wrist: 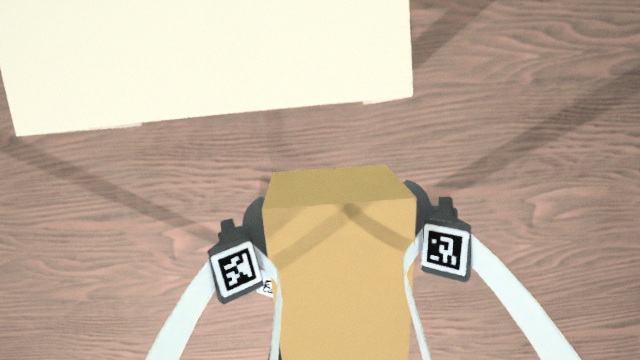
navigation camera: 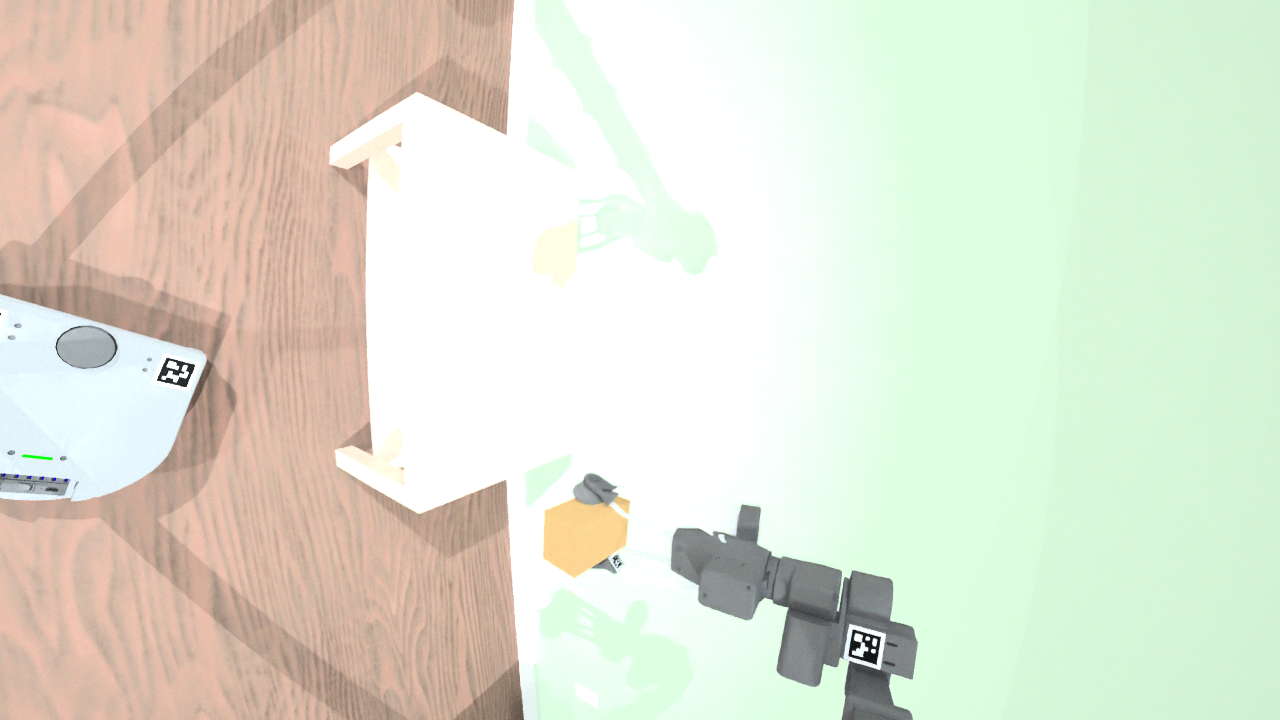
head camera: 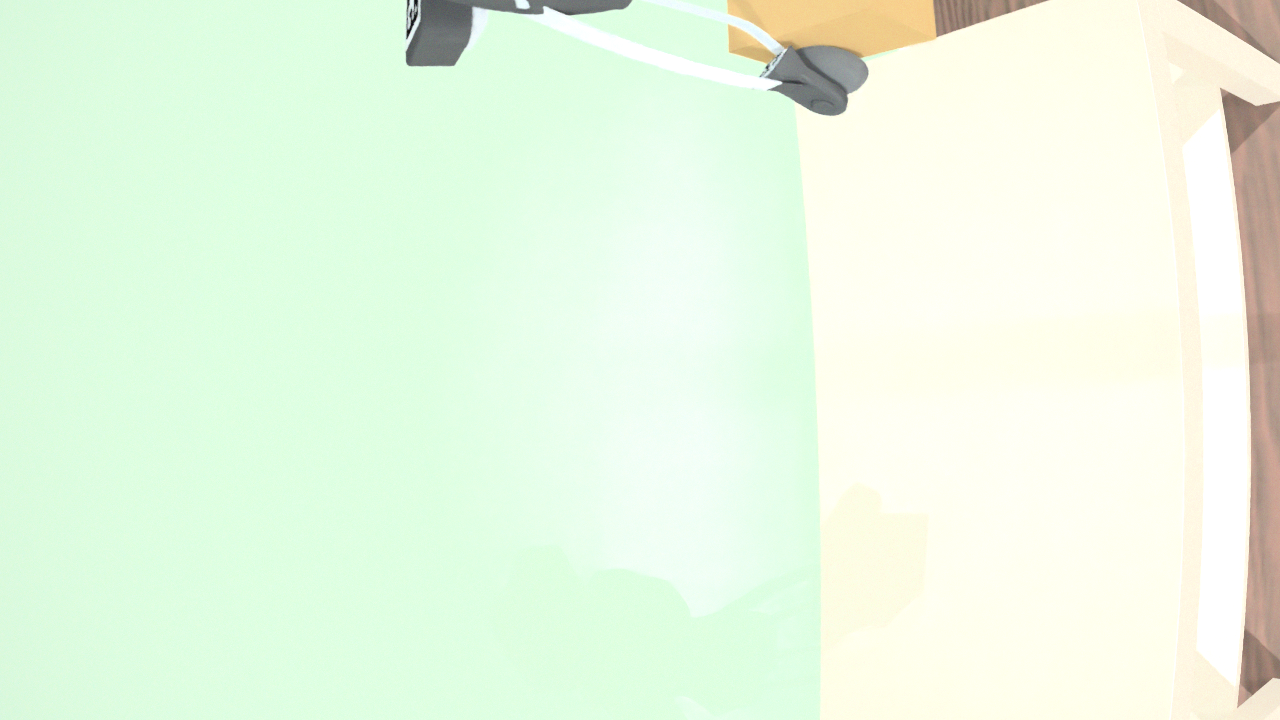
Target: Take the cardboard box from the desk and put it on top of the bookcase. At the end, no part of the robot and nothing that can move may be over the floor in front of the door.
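The plain orange-tan cardboard box is held in the air. My gripper is shut on it, with a finger pad against each side; in the head view one finger shows at the box's edge. A cream flat-topped piece of furniture stands against the wall. I cannot tell whether it is the bookcase or the desk. In the wrist view the box appears over floor, apart from its edge; in the navigation view the box is beside its lower end. The door cannot be made out.
My pale base stands on the wood floor in front of the furniture. The green wall rises behind, with a white skirting board at its foot. The dark wrist and arm show against the wall.
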